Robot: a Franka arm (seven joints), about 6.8 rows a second.
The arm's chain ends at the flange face. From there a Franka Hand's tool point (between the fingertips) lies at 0.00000 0.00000 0.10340 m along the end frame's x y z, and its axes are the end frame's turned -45 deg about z.
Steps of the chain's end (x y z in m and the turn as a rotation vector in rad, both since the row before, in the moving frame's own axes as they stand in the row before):
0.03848 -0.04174 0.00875 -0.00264 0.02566 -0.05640
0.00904 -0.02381 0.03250 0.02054 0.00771 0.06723
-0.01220 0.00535 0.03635 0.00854 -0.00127 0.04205
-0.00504 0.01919 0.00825 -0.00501 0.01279 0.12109
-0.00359 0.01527 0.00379 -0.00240 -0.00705 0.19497
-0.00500 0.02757 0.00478 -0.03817 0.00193 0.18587
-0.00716 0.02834 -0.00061 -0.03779 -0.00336 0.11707
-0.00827 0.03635 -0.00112 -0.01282 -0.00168 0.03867
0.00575 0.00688 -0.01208 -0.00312 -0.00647 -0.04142
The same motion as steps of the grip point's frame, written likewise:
0.05846 -0.00028 0.00872 -0.02001 0.01628 -0.05640
0.02532 -0.01131 0.03248 0.00907 0.01998 0.06723
-0.01186 -0.00555 0.03635 0.00694 0.00514 0.04205
-0.01664 0.01134 0.00824 -0.01259 0.00550 0.12109
-0.01399 0.00785 0.00379 0.00329 -0.00668 0.19497
-0.02594 0.01863 0.00470 -0.02835 -0.02563 0.18587
-0.02825 0.01731 -0.00068 -0.02435 -0.02910 0.11707
-0.03263 0.02065 -0.00113 -0.00788 -0.01025 0.03867
-0.00151 0.00870 -0.01208 0.00237 -0.00678 -0.04142

